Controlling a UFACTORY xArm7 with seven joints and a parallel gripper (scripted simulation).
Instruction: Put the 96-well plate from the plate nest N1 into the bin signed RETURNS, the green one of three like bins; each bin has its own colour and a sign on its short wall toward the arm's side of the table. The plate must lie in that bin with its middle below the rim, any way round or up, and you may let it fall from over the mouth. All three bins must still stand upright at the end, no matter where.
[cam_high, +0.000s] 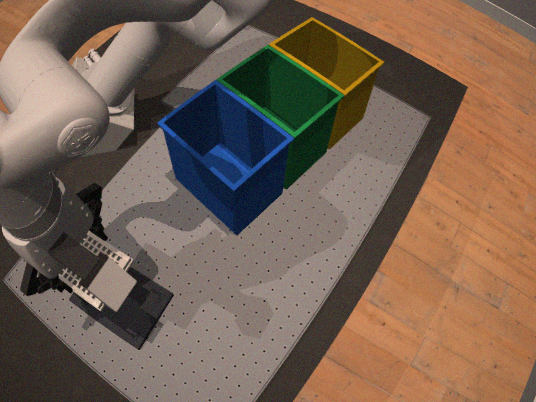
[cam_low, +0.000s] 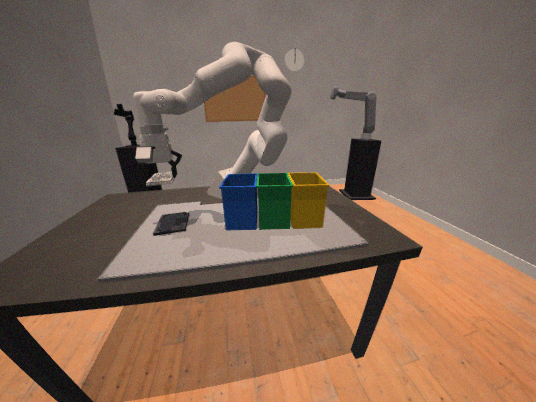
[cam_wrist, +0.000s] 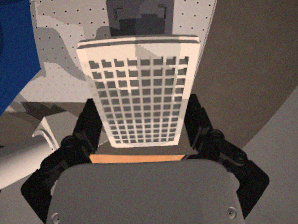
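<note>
The green bin lies 3 cm behind my hand, 43 cm to the left of it and 12 cm below it. Round my hand: blue bin: 3 cm behind, 30 cm to the left, 12 cm below; dark plate nest: 20 cm below; white 96-well plate: 1 cm below.
</note>
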